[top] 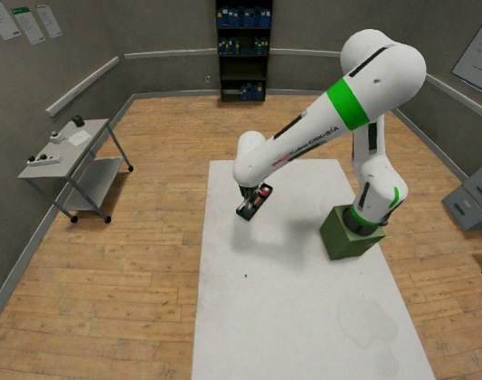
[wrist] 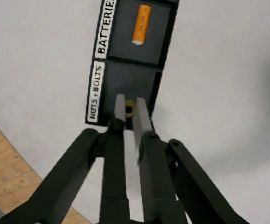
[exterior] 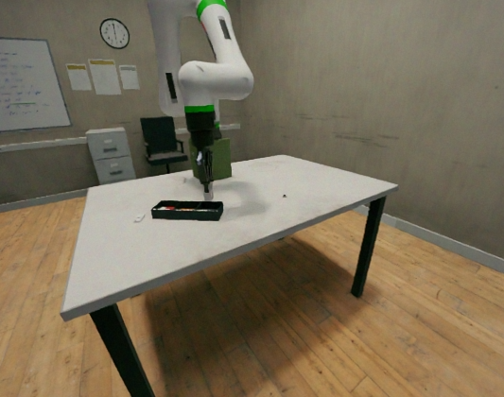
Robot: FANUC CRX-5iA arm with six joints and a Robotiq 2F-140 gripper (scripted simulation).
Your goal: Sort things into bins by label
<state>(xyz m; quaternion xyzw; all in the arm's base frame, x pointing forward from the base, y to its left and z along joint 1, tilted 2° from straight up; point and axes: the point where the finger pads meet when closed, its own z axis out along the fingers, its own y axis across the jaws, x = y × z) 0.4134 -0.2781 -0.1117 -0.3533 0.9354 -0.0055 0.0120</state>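
My gripper is now 8 cm above the black bin tray, 6 cm to the left of it and 6 cm past it. From my hand the other things lie so: yellow ring (3 cm below); then red piece (13 cm behind, 11 cm to the right, 8 cm below); then orange object (8 cm below, 7 cm behind, 6 cm to the right).
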